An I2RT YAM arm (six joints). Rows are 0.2 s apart.
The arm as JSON. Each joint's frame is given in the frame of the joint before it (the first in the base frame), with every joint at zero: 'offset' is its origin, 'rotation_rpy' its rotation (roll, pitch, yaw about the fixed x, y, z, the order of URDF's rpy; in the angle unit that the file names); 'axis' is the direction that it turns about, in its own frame. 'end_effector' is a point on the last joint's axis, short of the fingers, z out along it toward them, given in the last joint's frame.
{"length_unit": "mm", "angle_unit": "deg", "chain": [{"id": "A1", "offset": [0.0, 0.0, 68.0], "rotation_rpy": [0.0, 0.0, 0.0], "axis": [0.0, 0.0, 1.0]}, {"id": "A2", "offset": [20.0, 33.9, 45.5], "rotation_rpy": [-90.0, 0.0, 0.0], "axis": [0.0, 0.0, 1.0]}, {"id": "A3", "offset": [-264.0, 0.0, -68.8], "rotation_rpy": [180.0, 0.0, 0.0], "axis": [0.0, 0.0, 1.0]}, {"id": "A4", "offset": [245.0, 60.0, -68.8], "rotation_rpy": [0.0, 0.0, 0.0], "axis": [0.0, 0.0, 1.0]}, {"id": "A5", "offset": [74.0, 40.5, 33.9], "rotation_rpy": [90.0, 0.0, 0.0], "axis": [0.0, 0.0, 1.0]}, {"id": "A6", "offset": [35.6, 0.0, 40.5], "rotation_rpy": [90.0, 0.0, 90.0], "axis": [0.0, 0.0, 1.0]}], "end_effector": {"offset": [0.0, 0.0, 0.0], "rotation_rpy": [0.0, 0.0, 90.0]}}
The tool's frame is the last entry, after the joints.
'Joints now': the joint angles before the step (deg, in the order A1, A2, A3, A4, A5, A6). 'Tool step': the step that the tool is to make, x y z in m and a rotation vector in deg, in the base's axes. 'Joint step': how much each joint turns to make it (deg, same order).
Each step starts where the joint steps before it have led.
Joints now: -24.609, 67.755, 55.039, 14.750, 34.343, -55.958
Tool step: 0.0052, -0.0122, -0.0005, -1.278, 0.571, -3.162
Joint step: -1.641, 2.578, 1.071, 2.570, 1.457, -1.791
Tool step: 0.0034, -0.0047, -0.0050, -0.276, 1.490, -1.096
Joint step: -0.477, 1.285, -0.074, 0.834, 0.574, -1.165
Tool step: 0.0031, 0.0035, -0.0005, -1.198, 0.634, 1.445
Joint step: 0.817, 0.194, -0.362, 1.479, -0.699, -1.632
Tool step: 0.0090, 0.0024, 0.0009, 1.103, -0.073, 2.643
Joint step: 1.012, 1.372, 1.621, -1.429, -1.576, 1.352
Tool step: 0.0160, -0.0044, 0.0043, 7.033, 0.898, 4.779
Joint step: 0.028, 3.363, 6.491, -10.541, -4.901, 6.911
